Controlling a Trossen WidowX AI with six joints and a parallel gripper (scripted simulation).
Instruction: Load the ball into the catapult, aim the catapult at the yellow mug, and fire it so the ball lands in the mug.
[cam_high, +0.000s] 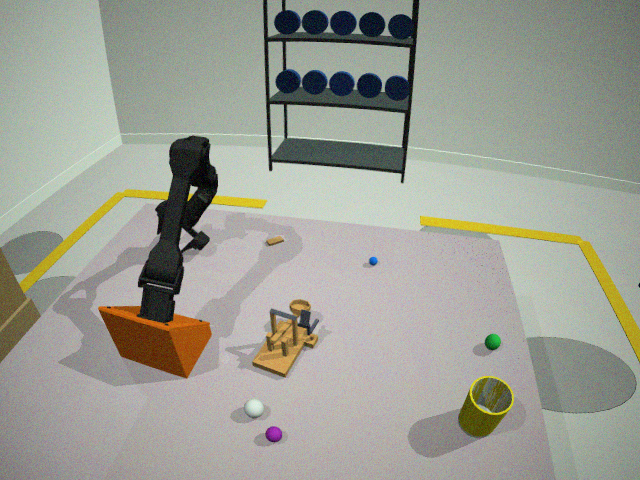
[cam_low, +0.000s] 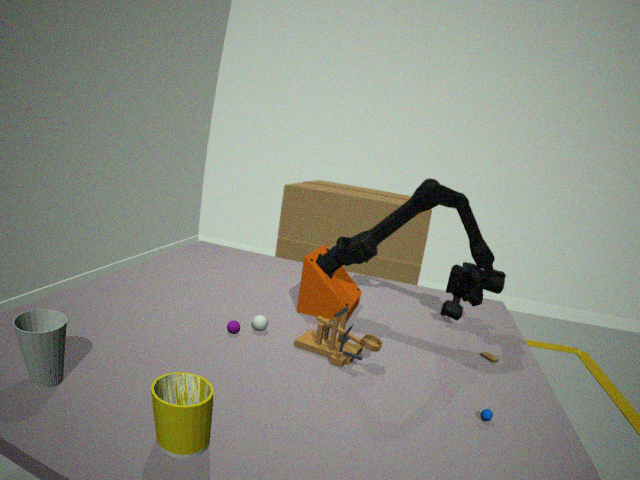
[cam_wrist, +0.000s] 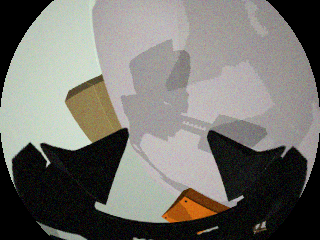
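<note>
The wooden catapult lies 44 cm ahead of my gripper tip, 31 cm to the right of it and 2 cm above it. Also, from my gripper tip: small wooden block 32 cm ahead, 8 cm to the left, 3 cm below; white ball 52 cm to the right, 37 cm ahead, 1 cm below; small blue ball 62 cm ahead, 2 cm below.
</note>
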